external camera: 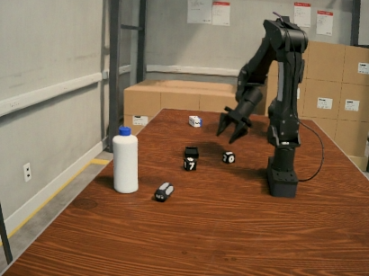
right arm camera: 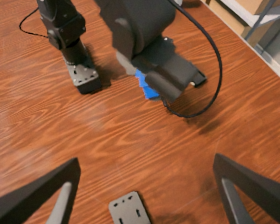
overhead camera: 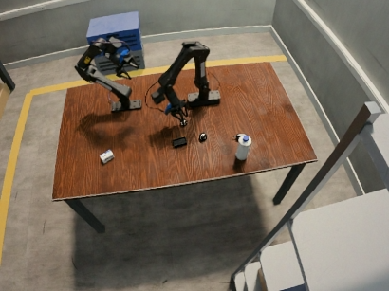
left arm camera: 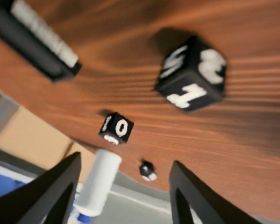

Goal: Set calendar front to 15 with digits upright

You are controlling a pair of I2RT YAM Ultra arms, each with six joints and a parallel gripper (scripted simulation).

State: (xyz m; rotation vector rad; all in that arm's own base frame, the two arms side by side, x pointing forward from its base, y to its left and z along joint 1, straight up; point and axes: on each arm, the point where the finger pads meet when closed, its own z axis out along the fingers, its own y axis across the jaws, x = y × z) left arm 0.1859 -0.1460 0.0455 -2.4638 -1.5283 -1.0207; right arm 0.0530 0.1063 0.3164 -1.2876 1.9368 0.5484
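Right now my left hand is 11 cm short of the black calendar tray, 3 cm to the left of it and 8 cm above it. Round my left hand: white bottle: 22 cm ahead, 30 cm to the left.
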